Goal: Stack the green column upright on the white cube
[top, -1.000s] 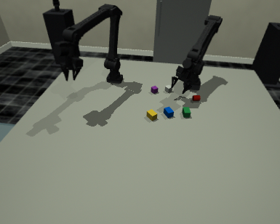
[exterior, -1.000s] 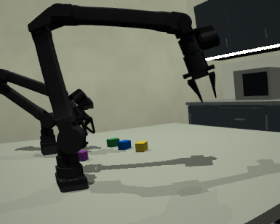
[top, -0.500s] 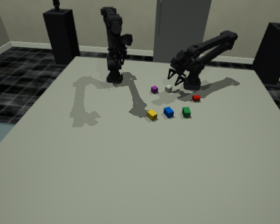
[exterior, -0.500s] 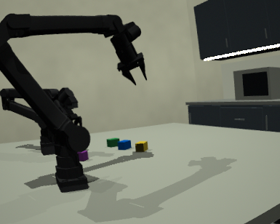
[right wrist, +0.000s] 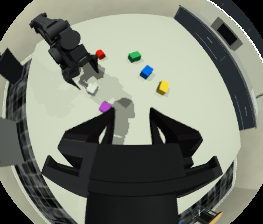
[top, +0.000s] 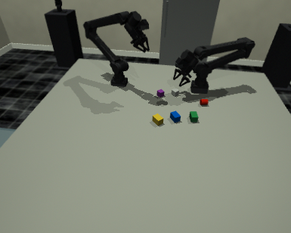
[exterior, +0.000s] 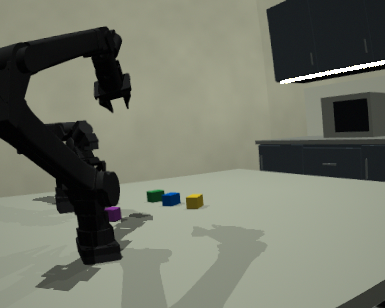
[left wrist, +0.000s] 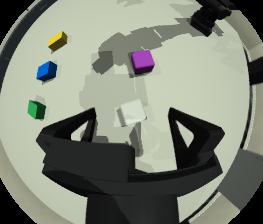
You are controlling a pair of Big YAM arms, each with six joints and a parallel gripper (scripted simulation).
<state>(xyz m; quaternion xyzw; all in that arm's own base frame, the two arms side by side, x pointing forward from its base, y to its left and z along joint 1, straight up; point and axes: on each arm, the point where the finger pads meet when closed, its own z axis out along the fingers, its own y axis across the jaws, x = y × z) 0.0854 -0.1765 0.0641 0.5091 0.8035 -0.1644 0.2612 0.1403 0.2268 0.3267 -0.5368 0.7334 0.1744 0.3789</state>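
Right now my left hand is 26 cm short of the green column, 12 cm to the right of it and 9 cm above it. Also, from my left hand: red block 9 cm ahead, 20 cm to the left, 9 cm below; white cube 9 cm below; purple cube 3 cm ahead, 11 cm to the right, 9 cm below.
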